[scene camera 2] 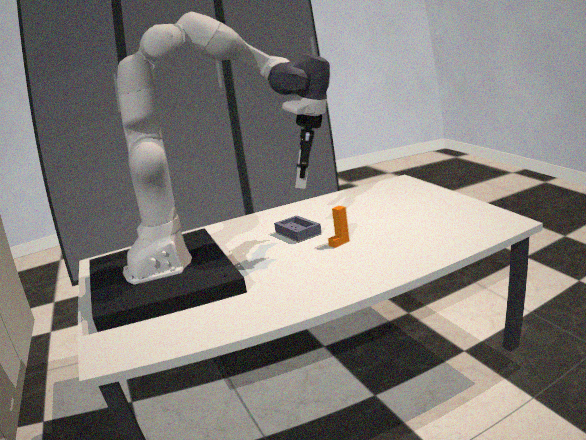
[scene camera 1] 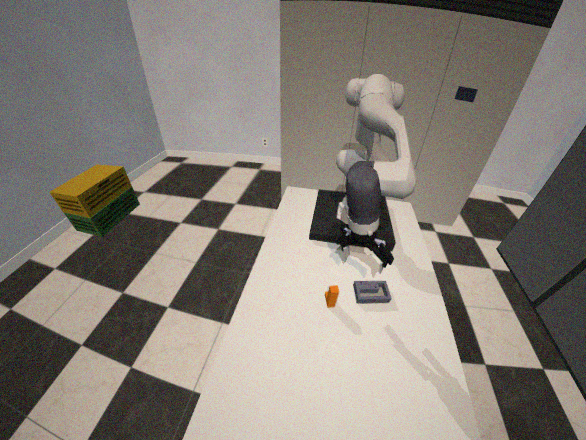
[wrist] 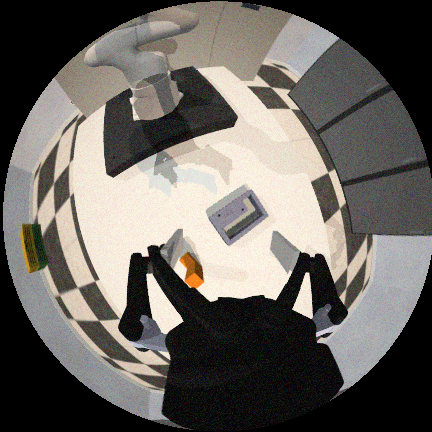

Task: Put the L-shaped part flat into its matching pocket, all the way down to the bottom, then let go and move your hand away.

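The orange L-shaped part (scene camera 1: 332, 297) (scene camera 2: 341, 225) (wrist: 192, 272) stands upright on the table, long leg up, with its short foot towards the robot base. The grey-purple block with the L-shaped pocket (scene camera 1: 372, 300) (scene camera 2: 307, 232) (wrist: 231, 212) lies beside it, a short gap away, and its pocket is empty. My gripper (scene camera 1: 364, 259) (scene camera 2: 301, 181) (wrist: 227, 239) is wide open and empty, pointing down, well above the table. In the wrist view the part shows near the left fingertip and the pocket block between and beyond the fingertips.
The white table (scene camera 1: 300, 380) (scene camera 2: 425, 240) carries the robot's black base plate (scene camera 1: 325, 220) (scene camera 2: 200, 290) (wrist: 120, 145) behind the block. A yellow and green crate stack (scene camera 1: 95, 200) (wrist: 34, 247) is off to the side, away from the table. Grey cabinets (scene camera 1: 542, 240) (wrist: 385, 135) stand beyond the other side.
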